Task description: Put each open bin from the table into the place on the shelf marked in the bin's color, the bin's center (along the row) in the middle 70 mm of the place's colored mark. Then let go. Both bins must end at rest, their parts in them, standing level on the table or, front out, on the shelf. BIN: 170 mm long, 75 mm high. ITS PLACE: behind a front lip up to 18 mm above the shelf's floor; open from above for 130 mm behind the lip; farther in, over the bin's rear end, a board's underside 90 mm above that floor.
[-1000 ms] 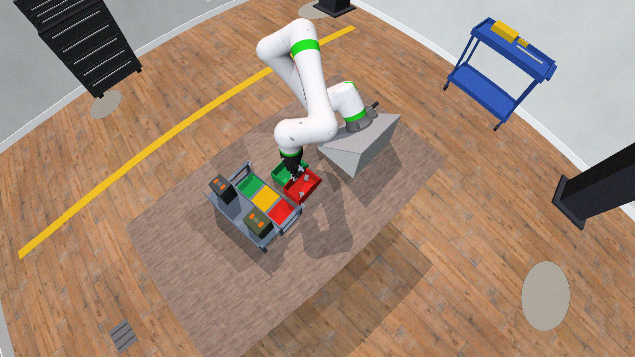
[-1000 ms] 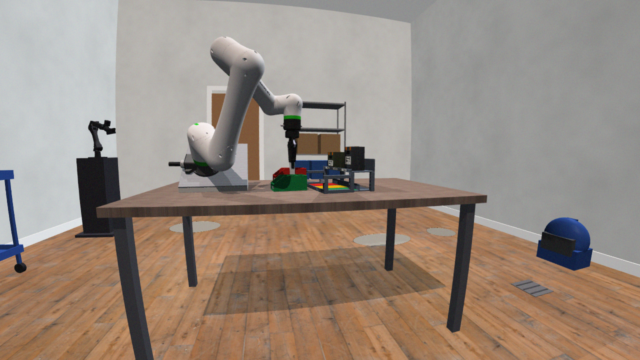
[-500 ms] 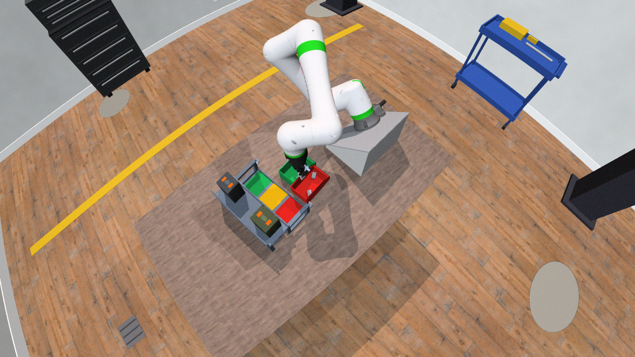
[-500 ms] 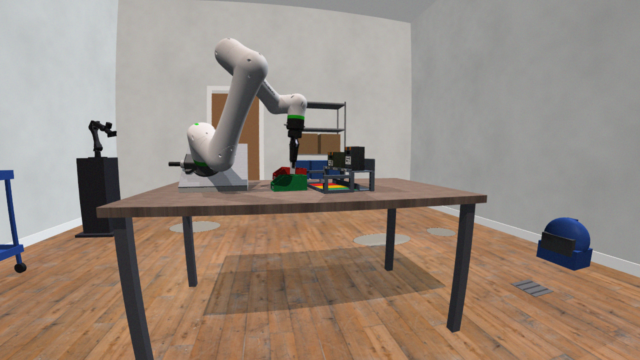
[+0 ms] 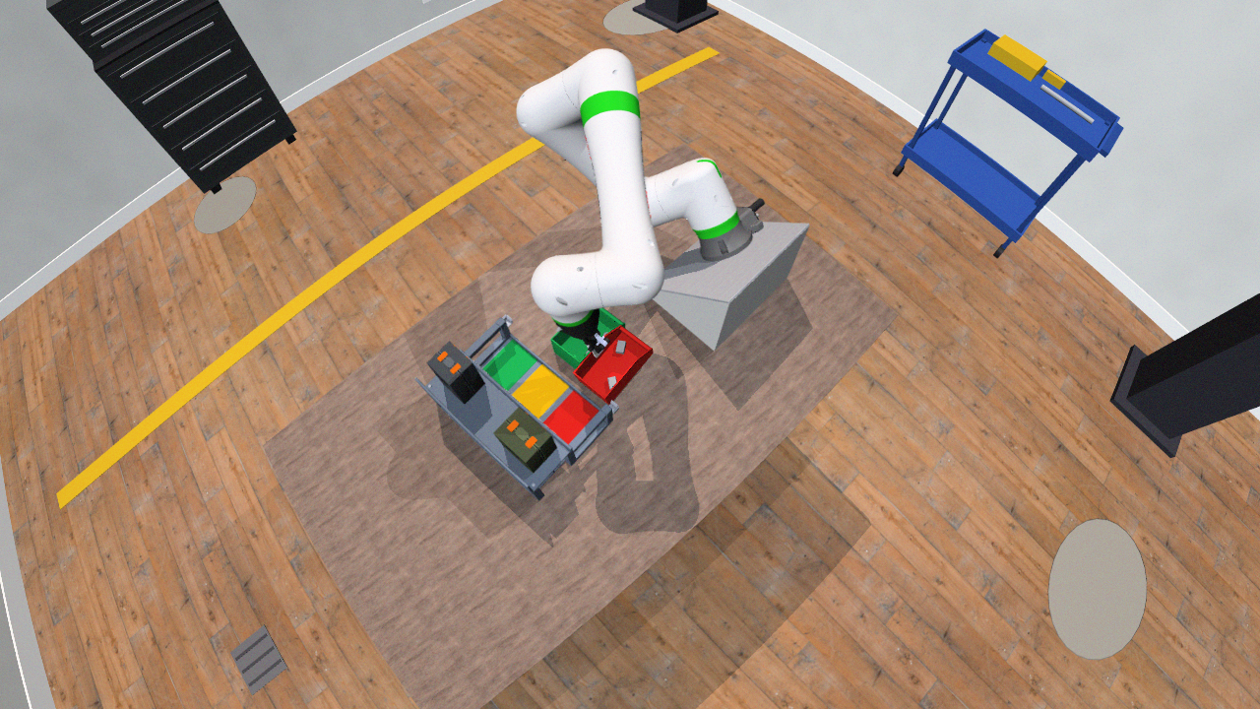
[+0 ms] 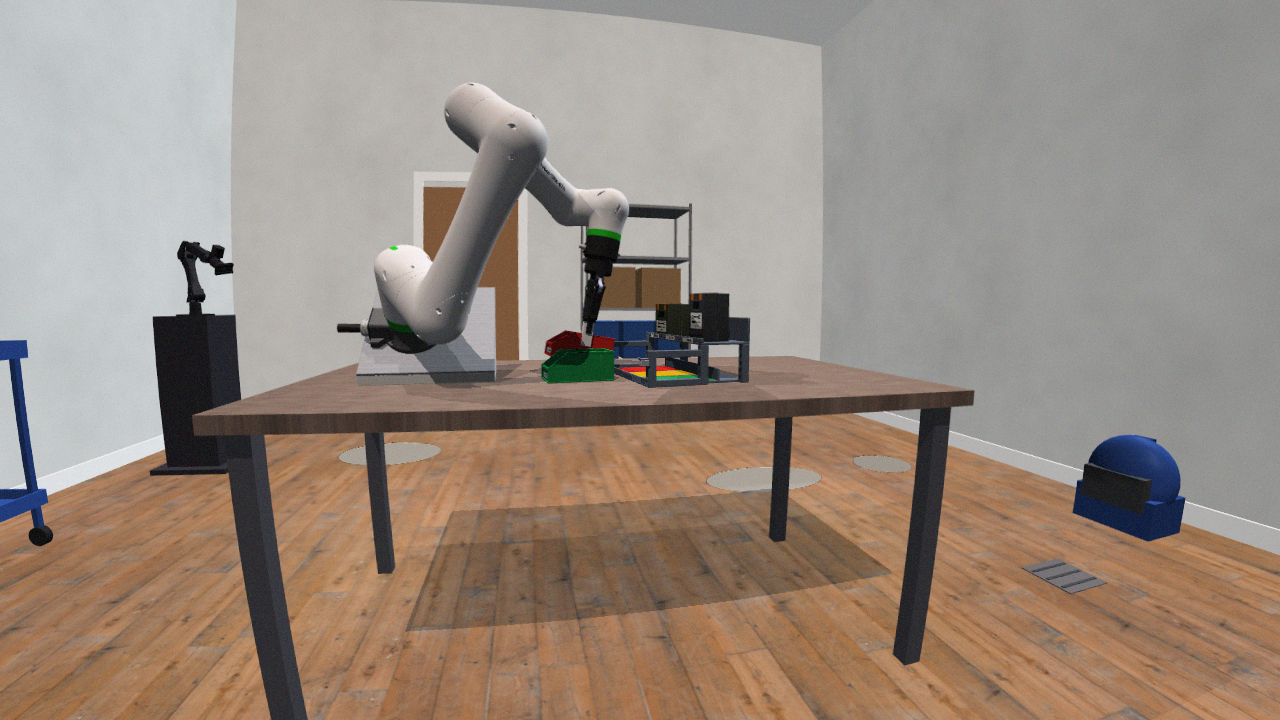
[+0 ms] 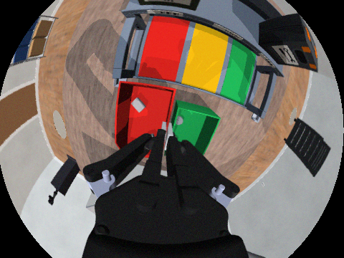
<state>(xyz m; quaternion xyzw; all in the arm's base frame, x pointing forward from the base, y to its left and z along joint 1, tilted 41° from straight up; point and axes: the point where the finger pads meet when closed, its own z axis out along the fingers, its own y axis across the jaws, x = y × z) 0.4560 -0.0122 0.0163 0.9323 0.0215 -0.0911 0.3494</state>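
Right now the red bin is 50 mm to the left of my hand, 40 mm below it and 20 mm behind it. Also, from my hand: green bin: 80 mm below, 70 mm to the right, 40 mm behind.
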